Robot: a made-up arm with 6 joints.
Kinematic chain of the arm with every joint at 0, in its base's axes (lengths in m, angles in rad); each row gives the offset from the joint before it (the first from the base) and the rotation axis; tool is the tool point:
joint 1: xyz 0 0 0.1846 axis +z
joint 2: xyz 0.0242 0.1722 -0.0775 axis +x
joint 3: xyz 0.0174 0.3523 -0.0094 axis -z
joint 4: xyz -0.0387 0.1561 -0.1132 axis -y
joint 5: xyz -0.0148 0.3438 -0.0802 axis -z
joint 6: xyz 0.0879 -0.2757 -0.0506 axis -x
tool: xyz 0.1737 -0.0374 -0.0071
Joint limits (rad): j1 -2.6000..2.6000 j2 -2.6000..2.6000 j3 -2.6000..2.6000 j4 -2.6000..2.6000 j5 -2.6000..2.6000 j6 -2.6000..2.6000
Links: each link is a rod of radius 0.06 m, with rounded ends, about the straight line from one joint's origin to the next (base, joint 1, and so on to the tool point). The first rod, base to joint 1, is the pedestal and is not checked.
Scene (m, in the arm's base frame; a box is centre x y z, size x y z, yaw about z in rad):
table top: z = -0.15
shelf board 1: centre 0.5 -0.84 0 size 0.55 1.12 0.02 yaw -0.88
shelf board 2: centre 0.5 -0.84 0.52 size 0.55 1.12 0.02 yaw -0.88
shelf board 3: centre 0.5 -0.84 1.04 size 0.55 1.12 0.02 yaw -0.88
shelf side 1: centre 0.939 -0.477 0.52 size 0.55 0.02 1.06 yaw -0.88
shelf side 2: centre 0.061 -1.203 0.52 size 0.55 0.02 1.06 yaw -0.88
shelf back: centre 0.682 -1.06 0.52 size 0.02 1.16 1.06 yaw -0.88
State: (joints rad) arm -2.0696 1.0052 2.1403 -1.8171 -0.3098 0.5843
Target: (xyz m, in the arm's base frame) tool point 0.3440 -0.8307 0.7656
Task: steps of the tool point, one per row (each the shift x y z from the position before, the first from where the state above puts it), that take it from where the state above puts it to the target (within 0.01 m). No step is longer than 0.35 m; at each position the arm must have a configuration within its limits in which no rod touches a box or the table.
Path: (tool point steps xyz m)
1: -0.2065 -0.0978 0.0970
2: -0.2476 -0.0226 0.0470
3: -0.2328 0.0476 -0.0233
4: -0.1655 0.0826 -0.0863
5: 0.0413 -0.0615 0.1773
6: 0.1505 -0.0642 0.1698
7: 0.2475 -0.0348 0.1220
8: 0.3076 0.0264 0.0436

